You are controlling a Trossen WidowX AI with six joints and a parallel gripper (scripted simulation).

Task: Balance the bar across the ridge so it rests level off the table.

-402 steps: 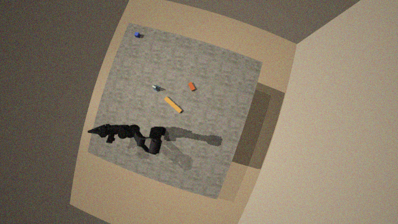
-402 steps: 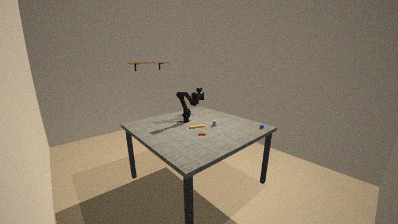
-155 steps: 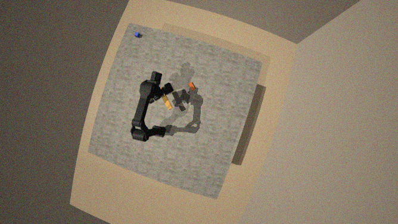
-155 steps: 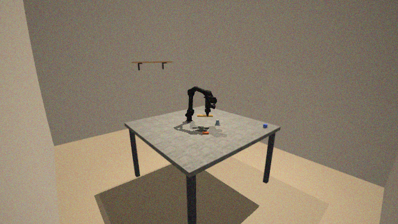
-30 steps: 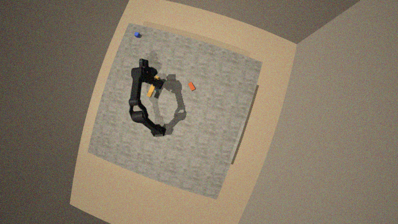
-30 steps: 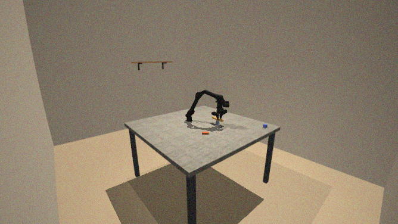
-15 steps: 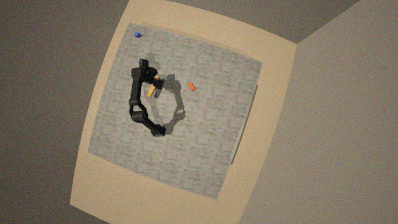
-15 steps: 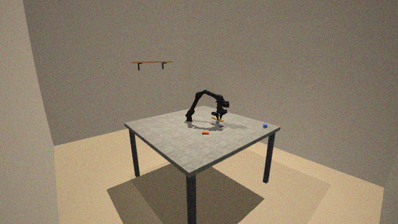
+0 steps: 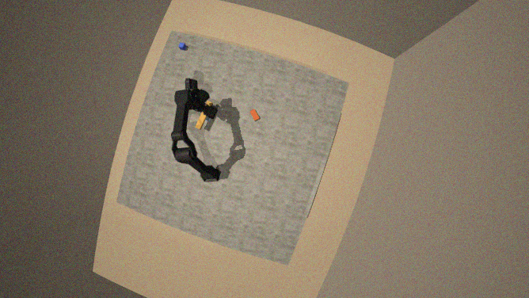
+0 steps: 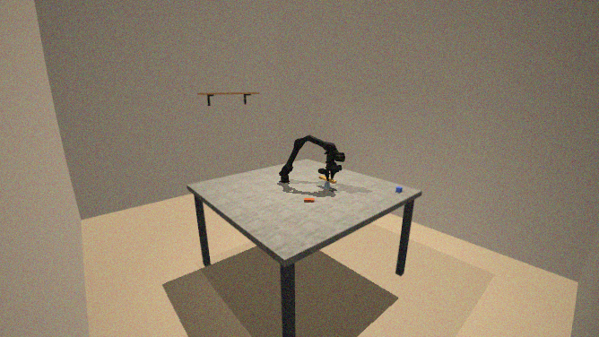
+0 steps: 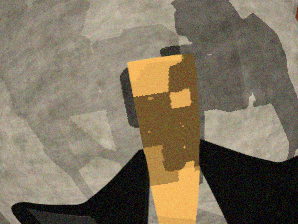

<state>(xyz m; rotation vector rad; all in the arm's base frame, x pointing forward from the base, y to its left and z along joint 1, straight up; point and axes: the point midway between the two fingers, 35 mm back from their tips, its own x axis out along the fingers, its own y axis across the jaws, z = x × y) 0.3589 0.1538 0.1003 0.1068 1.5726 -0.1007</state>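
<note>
The yellow-orange bar is 30 mm behind my gripper tip. Round my gripper tip: orange ridge block (280 mm to the right, 80 mm ahead, 60 mm below); then small blue cube (380 mm ahead, 350 mm to the left, 50 mm below).
</note>
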